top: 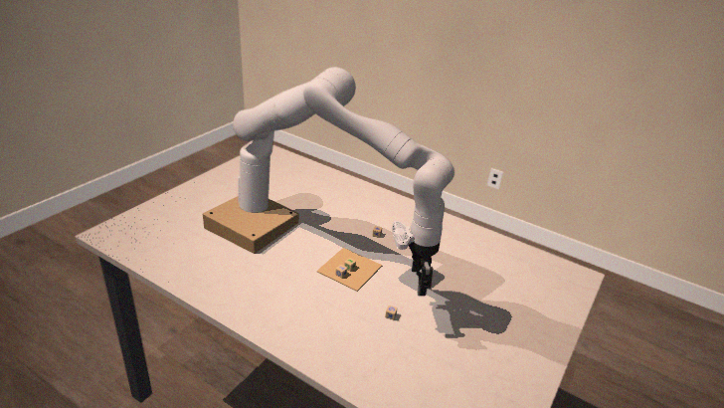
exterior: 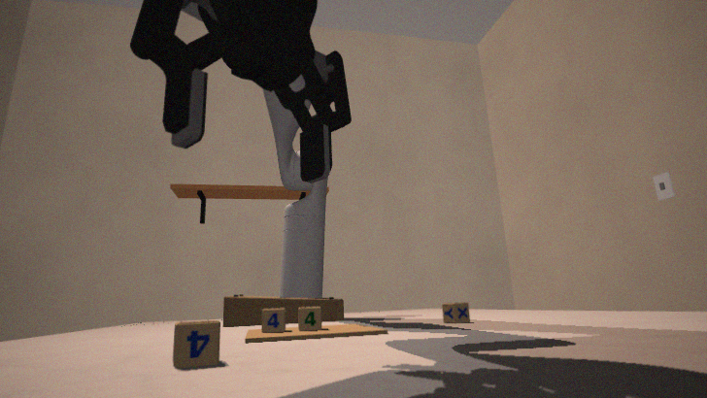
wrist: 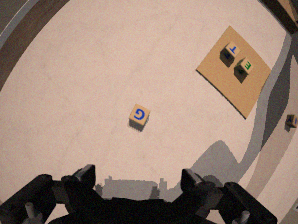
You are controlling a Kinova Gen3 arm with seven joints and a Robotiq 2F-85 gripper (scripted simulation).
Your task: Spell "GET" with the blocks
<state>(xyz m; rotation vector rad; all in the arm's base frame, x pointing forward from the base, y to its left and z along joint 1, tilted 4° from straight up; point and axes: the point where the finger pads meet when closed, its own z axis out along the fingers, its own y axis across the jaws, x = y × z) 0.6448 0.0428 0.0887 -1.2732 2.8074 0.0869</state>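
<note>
My hand is 40 mm past the letter block, 50 mm to the left of it and 110 mm above it. Round my hand: mat: 250 mm behind, 10 mm to the left, 120 mm below.
</note>
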